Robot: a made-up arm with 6 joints. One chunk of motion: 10 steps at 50 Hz.
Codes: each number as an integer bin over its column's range. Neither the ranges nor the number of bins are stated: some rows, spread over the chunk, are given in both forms.
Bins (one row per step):
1: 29 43 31 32 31 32
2: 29 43 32 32 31 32
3: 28 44 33 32 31 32
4: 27 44 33 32 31 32
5: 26 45 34 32 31 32
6: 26 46 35 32 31 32
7: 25 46 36 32 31 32
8: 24 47 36 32 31 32
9: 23 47 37 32 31 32
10: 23 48 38 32 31 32
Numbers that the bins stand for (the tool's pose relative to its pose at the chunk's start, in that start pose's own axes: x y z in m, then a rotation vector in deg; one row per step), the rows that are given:
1: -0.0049 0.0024 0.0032 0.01 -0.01 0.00
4: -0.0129 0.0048 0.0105 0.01 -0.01 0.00
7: -0.0208 0.0095 0.0214 0.01 -0.01 0.00
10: -0.0287 0.0143 0.0287 0.01 -0.01 0.00
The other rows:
2: -0.0049 0.0024 0.0068 0.01 -0.01 0.00
3: -0.0089 0.0048 0.0105 0.01 -0.01 0.00
5: -0.0168 0.0071 0.0141 0.01 -0.01 0.00
6: -0.0168 0.0095 0.0178 0.01 -0.01 0.00
8: -0.0248 0.0119 0.0214 0.01 -0.01 0.00
9: -0.0287 0.0119 0.0251 0.01 -0.01 0.00

